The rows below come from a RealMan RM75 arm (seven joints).
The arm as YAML. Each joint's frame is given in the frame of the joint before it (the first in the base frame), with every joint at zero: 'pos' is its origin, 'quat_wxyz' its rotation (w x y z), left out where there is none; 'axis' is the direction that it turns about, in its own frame. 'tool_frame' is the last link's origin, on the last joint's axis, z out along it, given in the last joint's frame.
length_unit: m
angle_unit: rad
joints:
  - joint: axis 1
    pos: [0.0, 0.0, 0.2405]
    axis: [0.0, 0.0, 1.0]
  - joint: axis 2
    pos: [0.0, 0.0, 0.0]
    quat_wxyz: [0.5, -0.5, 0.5, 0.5]
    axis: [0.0, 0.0, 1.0]
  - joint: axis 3
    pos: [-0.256, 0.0, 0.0]
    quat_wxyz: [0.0, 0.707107, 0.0, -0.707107]
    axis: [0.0, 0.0, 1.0]
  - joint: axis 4
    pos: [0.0, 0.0, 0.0]
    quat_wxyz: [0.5, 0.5, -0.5, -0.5]
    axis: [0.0, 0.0, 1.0]
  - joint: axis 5
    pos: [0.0, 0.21, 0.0]
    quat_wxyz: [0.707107, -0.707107, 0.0, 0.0]
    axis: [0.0, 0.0, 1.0]
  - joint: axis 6
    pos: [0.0, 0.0, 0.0]
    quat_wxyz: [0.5, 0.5, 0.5, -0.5]
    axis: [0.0, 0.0, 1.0]
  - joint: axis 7
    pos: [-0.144, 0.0, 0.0]
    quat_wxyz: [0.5, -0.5, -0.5, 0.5]
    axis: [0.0, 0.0, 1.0]
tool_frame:
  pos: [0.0, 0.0, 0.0]
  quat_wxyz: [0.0, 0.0, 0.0, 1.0]
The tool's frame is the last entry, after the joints.
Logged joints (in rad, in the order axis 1, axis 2, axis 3, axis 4, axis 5, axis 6, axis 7), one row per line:
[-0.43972, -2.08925, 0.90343, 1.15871, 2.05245, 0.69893, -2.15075]
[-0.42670, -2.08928, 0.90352, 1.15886, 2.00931, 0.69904, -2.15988]
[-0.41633, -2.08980, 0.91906, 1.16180, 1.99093, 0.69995, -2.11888]
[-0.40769, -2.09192, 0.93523, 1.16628, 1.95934, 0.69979, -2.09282]
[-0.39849, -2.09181, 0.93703, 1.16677, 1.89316, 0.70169, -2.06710]
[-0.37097, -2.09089, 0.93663, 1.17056, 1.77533, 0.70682, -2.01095]
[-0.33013, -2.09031, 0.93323, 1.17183, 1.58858, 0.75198, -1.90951]
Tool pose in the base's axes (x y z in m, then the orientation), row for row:
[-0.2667, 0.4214, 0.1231, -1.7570, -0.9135, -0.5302]
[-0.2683, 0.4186, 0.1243, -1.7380, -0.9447, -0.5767]
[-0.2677, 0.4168, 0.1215, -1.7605, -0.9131, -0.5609]
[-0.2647, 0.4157, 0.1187, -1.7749, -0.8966, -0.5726]
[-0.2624, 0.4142, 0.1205, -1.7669, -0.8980, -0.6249]
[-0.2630, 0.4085, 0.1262, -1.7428, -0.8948, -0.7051]
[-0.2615, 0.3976, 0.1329, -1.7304, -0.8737, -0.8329]
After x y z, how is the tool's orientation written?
As a rotation vector, in radians.
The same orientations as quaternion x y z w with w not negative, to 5 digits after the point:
[-0.73255, -0.38087, -0.22106, 0.51908]
[-0.72323, -0.39311, -0.23998, 0.51460]
[-0.73252, -0.37993, -0.23338, 0.51439]
[-0.73738, -0.37249, -0.23788, 0.51082]
[-0.73284, -0.37245, -0.25918, 0.50700]
[-0.72231, -0.37085, -0.29223, 0.50531]
[-0.71342, -0.36022, -0.34340, 0.49330]

